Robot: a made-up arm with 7 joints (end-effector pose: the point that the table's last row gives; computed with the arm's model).
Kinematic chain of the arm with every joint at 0, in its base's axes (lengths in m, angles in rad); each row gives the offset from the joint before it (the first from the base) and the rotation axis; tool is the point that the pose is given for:
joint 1: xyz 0 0 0.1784 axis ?
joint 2: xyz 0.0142 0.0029 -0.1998 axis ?
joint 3: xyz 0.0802 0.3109 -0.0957 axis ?
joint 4: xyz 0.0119 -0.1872 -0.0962 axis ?
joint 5: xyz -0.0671 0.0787 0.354 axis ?
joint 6: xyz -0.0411 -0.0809 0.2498 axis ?
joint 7: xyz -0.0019 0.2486 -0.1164 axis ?
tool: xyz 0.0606 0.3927 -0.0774
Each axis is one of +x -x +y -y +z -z.
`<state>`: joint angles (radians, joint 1 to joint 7).
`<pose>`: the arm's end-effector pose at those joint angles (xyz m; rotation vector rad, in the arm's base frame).
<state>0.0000 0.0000 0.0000 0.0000 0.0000 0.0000 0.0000</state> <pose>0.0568 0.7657 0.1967 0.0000 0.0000 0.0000</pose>
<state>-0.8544 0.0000 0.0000 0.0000 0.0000 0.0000 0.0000</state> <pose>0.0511 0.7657 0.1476 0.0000 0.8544 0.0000</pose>
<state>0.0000 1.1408 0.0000 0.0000 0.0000 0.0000 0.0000</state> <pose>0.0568 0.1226 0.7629 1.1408 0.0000 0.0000</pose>
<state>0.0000 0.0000 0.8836 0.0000 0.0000 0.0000 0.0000</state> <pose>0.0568 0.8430 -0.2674 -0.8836 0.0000 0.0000</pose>
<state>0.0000 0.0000 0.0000 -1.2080 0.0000 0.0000 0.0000</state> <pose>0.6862 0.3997 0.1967 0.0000 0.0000 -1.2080</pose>
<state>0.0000 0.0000 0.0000 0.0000 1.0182 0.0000 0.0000</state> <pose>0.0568 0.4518 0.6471 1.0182 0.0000 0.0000</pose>
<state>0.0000 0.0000 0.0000 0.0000 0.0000 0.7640 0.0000</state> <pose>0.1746 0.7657 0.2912 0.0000 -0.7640 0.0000</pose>
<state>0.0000 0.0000 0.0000 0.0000 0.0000 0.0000 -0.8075</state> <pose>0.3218 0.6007 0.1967 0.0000 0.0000 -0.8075</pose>
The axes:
joint 1: -y
joint 2: +x
joint 3: -x
joint 4: +z
joint 5: +x
joint 6: -y
joint 7: +z

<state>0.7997 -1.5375 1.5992 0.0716 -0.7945 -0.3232 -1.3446</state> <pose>0.6302 -0.0833 -0.0192 1.6172 0.9212 0.3435</pose>
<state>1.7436 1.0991 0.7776 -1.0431 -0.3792 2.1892 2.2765</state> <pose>-0.2991 -0.2273 0.4236 -2.1898 -0.6439 -0.9103</pose>
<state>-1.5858 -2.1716 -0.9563 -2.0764 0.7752 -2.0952 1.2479</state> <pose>-0.0289 0.6440 0.1381 0.8784 1.1793 -0.1341</pose>
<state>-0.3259 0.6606 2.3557 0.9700 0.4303 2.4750 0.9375</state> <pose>-0.2055 0.9257 -0.1646 -0.1936 -1.1474 2.0741</pose>
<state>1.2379 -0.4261 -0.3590 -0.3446 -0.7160 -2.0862 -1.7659</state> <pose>0.0650 0.3419 -0.1477 -0.5586 1.1555 -2.3385</pose>
